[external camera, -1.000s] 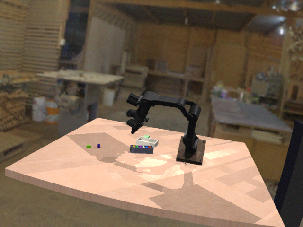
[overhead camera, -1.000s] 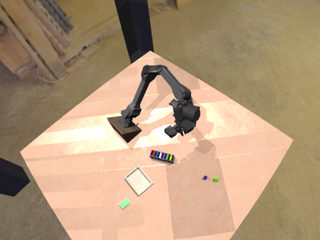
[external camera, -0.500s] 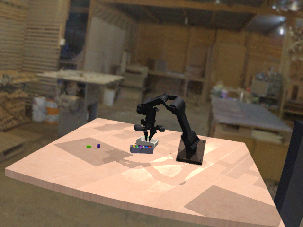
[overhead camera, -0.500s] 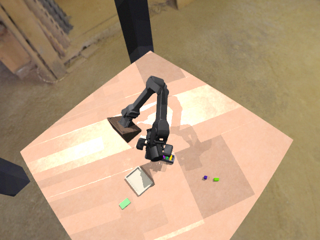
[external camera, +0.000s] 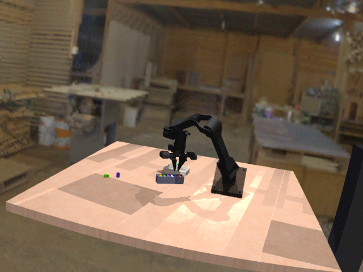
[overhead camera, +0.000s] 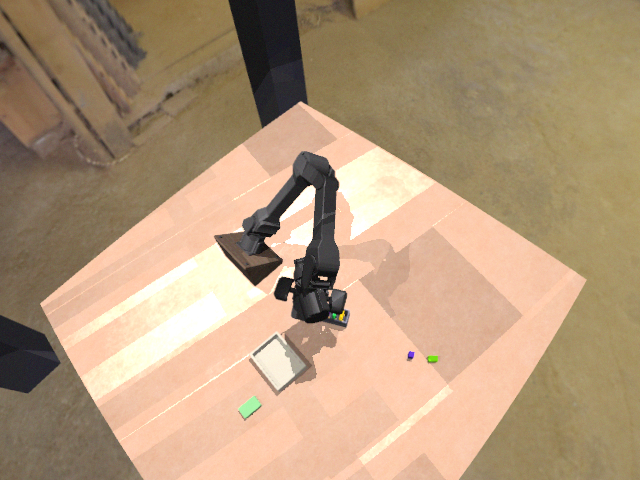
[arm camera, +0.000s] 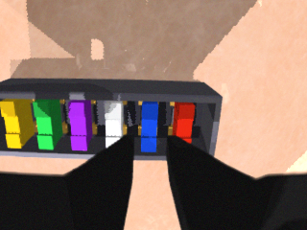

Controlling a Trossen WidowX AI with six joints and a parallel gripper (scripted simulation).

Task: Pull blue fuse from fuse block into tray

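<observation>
The blue fuse lies 4 cm below my gripper tip. Round my gripper tip: purple fuse (3 cm ahead, 2 cm to the left, 4 cm below); then red fuse (2 cm behind, 1 cm to the right, 4 cm below); then white fuse (2 cm ahead, 1 cm to the left, 4 cm below).
</observation>
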